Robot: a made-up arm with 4 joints.
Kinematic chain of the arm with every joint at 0, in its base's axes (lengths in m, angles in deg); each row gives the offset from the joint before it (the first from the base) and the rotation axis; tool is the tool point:
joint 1: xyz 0 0 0.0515 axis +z
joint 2: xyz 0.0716 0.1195 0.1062 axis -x
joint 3: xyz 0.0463 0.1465 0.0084 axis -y
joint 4: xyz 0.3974 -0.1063 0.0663 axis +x
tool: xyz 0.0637 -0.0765 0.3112
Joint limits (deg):
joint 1: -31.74..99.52
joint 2: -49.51..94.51
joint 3: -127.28..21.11
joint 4: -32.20..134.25
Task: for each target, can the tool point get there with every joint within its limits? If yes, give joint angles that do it. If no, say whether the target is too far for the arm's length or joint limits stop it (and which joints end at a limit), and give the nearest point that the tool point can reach.
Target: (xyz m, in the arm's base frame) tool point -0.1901 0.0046 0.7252
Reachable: no: joint limits stop it (at a limit: joint 1, joint 2, joint 3) | nearest point -0.2518 -0.0973 0.4579 | short by 0.293 m
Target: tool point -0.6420 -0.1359 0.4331
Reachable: no: joint limits stop it (at a limit: joint 2, joint 3) | nearest point -0.3315 -0.0702 0.3109 | short by 0.340 m
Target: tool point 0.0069 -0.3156 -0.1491
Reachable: yes | joints -14.94 24.60 -86.94 98.35
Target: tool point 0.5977 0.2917 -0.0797
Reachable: yes | joints 20.97 16.13 -64.82 -7.93
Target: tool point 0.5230 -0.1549 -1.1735
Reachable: no: too far | nearest point 0.3194 -0.0450 -0.4157 | short by 0.792 m
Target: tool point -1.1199 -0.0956 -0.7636
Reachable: no: too far | nearest point -0.5751 0.0388 -0.2485 | short by 0.762 m
